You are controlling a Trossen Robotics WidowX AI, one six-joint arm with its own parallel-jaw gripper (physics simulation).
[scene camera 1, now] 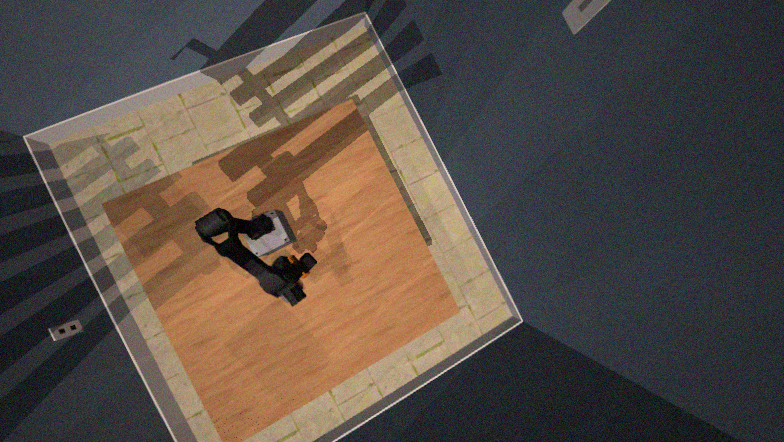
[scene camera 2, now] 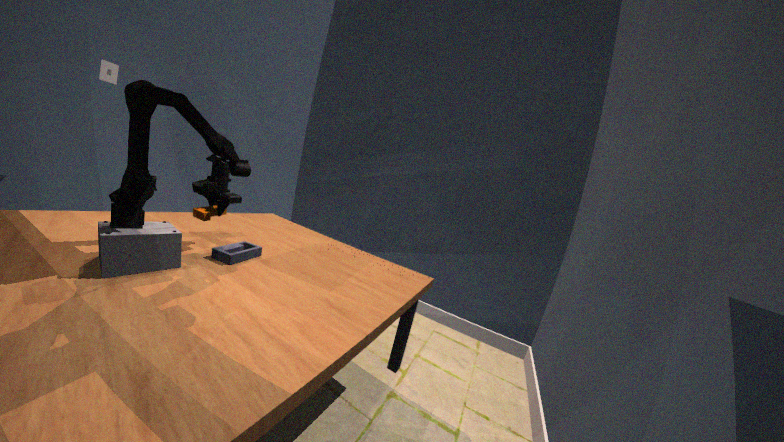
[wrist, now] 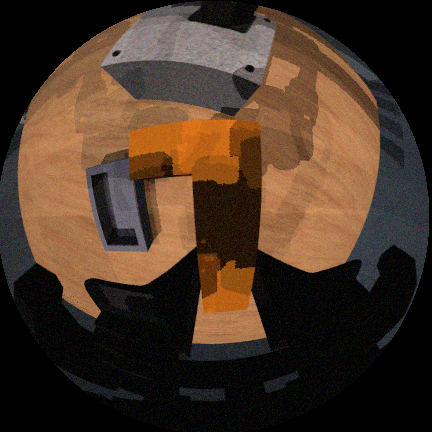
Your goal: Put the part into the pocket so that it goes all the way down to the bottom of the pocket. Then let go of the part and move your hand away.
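Pixels of known places: gripper, between the fingertips: (scene camera 1: 303,269) (scene camera 2: 216,215) (wrist: 221,249); arm's base, origin of its link: (scene camera 1: 265,225) (scene camera 2: 126,225).
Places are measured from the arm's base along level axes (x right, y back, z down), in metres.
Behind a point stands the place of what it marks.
Note:
The part is an orange L-shaped piece (scene camera 2: 201,213) @[x -0.017, y -0.188, z -0.036 m] (wrist: 210,145) @[x -0.044, y -0.190, z -0.044 m]; in scene camera 1 small orange bits show at the hand. My gripper (scene camera 2: 220,210) @[x -0.076, y -0.252, z -0.018 m] (wrist: 221,249) @[x -0.076, y -0.252, z -0.018 m] is shut on its long leg, and the short leg points left in the wrist view. The part hangs well above the table. The pocket is a rectangular recess in a low blue-grey block (scene camera 2: 241,258) @[x 0.115, y -0.281, z 0.092 m] (wrist: 125,247) @[x 0.038, y -0.346, z 0.069 m] on the table. In the wrist view the block is left of the part, whose short leg hides its upper right corner. In scene camera 1 the arm mostly hides the block.
The arm stands on a grey box-shaped base (scene camera 1: 269,243) @[x 0.017, y -0.080, z 0.000 m] (scene camera 2: 140,255) @[x 0.100, y -0.023, z 0.054 m] (wrist: 185,80) @[x 0.003, y -0.110, z 0.037 m], near the pocket block. The wooden table (scene camera 1: 351,307) @[x -0.173, y -0.534, z 0.104 m] (scene camera 2: 307,307) @[x 0.462, y -0.307, z 0.105 m] carries patchy shadows. Its front edge and one leg (scene camera 2: 402,337) show in scene camera 2.

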